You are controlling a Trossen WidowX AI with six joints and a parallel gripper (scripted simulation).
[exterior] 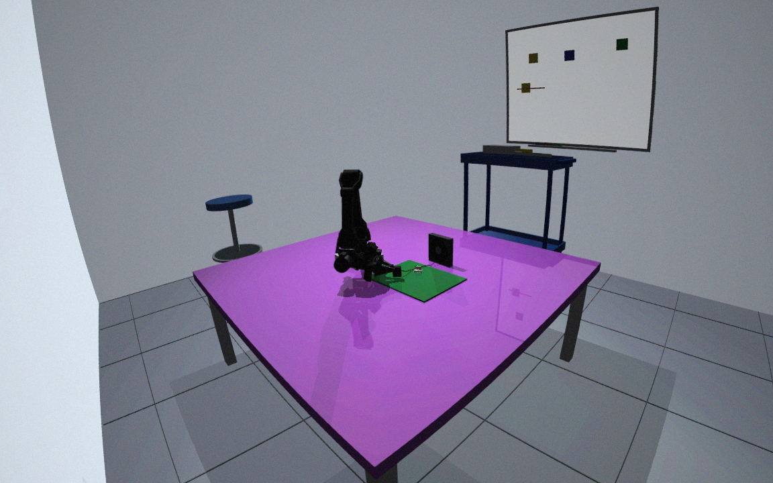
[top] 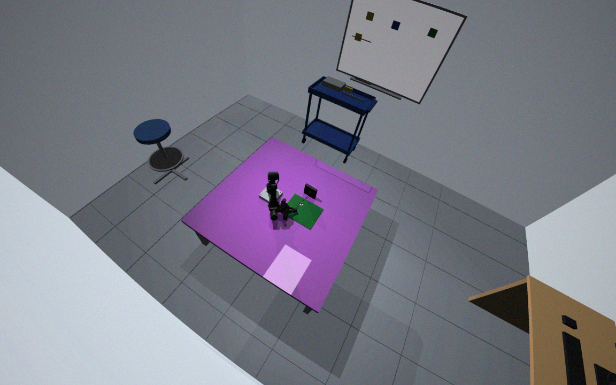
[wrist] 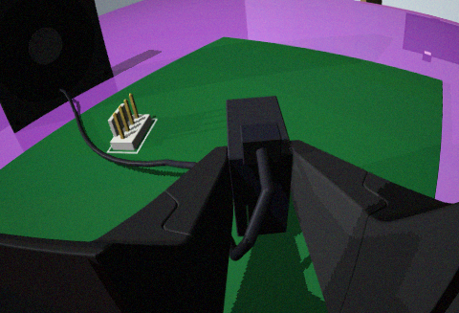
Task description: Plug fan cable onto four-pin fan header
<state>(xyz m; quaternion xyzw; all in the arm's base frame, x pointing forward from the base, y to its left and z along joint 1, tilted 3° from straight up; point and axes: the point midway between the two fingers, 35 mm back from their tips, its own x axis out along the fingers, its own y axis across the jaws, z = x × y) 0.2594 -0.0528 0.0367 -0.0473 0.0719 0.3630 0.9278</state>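
My gripper tip is 60 mm to the right of the green board, 60 mm above it and 50 mm short of it. From my gripper tip the other things lie so: black fan 240 mm to the left, 20 mm above; then white four-pin header 110 mm to the left, 40 mm below, 10 mm ahead; then black fan plug 10 mm below.
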